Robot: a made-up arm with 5 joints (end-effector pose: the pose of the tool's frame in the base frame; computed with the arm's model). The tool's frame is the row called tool.
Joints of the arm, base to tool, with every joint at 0 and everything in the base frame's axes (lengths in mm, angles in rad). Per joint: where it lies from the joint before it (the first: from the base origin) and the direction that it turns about. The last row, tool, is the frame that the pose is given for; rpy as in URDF.
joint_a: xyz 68.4 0 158 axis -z
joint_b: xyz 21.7 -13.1 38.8 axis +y
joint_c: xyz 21.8 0 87.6 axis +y
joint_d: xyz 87.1 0 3.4 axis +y
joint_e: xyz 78.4 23.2 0 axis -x
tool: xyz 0 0 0 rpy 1.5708 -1.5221 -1.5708
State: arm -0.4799 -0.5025 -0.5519 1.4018 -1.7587
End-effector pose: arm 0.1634 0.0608 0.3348 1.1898 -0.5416 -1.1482
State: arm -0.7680 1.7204 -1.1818 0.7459 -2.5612
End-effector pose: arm 0.2079 0.1488 0.0452 0.3286 0.0390 -1.8277
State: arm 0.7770 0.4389 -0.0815 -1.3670 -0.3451
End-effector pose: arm 0.2203 -0.1352 0.3059 -0.5032 -2.5941 -0.4208
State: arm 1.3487 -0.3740 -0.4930 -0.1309 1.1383
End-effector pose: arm 0.1017 -0.1014 0.4208 -2.4144 -0.8858 -0.0979
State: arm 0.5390 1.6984 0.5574 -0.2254 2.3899
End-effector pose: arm 0.0895 -0.0009 0.0242 0.5226 0.0687 1.7665
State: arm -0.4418 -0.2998 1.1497 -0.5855 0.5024
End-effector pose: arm 0.2018 0.0743 0.2033 -0.0080 -1.3455 0.7612
